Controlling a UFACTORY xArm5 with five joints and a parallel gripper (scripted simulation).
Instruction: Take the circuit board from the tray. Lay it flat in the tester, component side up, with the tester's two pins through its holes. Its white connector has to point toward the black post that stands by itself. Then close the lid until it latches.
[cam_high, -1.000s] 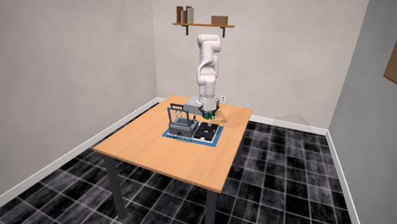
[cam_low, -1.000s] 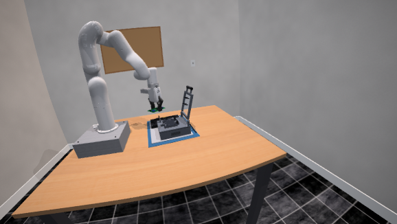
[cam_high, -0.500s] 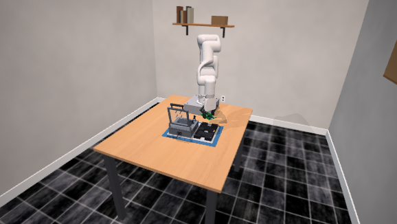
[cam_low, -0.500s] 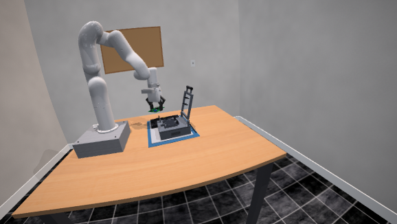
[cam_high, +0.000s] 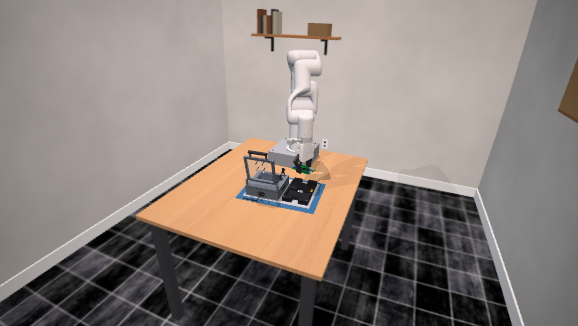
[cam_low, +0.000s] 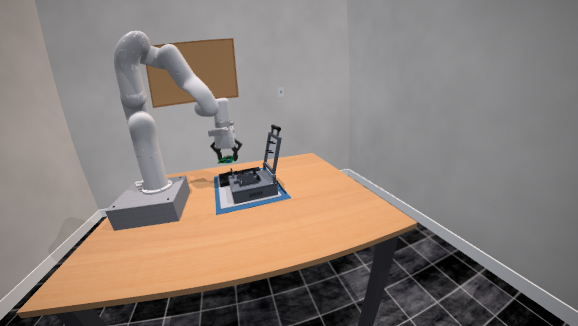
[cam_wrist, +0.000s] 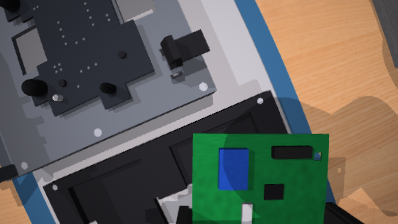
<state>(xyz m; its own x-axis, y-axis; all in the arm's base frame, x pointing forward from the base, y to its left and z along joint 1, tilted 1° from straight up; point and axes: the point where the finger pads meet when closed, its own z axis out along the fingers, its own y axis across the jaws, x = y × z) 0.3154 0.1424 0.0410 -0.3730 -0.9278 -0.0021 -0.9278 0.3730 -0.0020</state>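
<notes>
Now: the green circuit board right at my hand. From my hand the other things lie so: clear-windowed lid (190 mm ahead, 160 mm to the right, 60 mm above); then tester (130 mm to the right, 100 mm ahead, 10 mm below).
</notes>
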